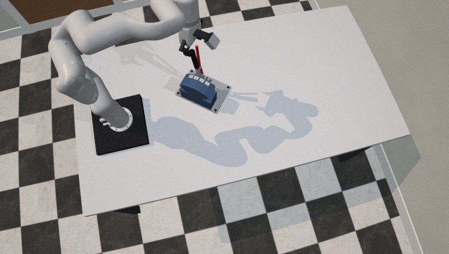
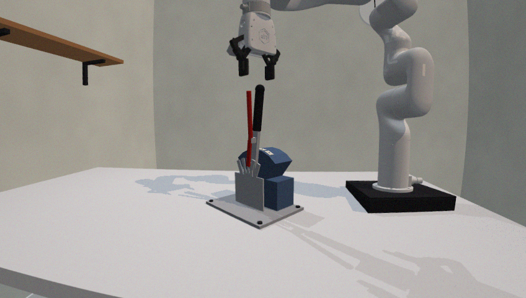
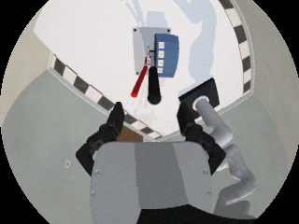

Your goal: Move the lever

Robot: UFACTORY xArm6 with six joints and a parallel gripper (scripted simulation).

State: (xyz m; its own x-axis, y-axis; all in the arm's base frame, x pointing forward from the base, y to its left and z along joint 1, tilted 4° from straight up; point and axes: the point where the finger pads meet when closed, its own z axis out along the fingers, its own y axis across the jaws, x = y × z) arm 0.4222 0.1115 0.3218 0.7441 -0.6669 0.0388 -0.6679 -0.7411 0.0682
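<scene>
Now: hand 170 mm above the red bar and 20 mm short of it.
</scene>
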